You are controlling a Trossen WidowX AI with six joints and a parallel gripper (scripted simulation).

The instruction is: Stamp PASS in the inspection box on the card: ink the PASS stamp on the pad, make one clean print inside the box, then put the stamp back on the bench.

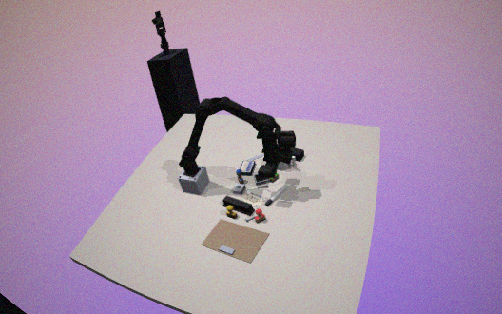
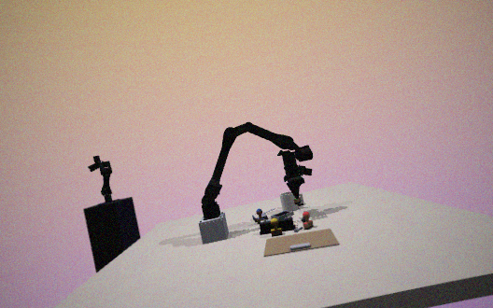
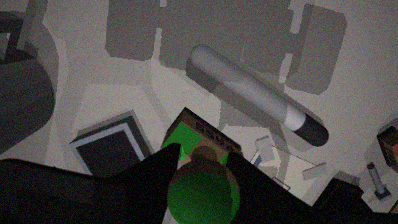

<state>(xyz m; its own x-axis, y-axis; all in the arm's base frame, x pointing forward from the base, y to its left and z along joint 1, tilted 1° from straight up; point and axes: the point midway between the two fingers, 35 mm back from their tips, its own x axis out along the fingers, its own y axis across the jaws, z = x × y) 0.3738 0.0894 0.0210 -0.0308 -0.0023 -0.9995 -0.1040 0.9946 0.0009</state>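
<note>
Right now my gripper tip is 8 cm past the black ink pad, 5 cm to the right of it and 8 cm above it. Also, from my gripper tip: lined paper slip: 7 cm behind, 9 cm to the right, 9 cm below; green-knobbed stamp: right at my gripper tip; marker: 2 cm ahead, 6 cm to the right, 7 cm below.
</note>
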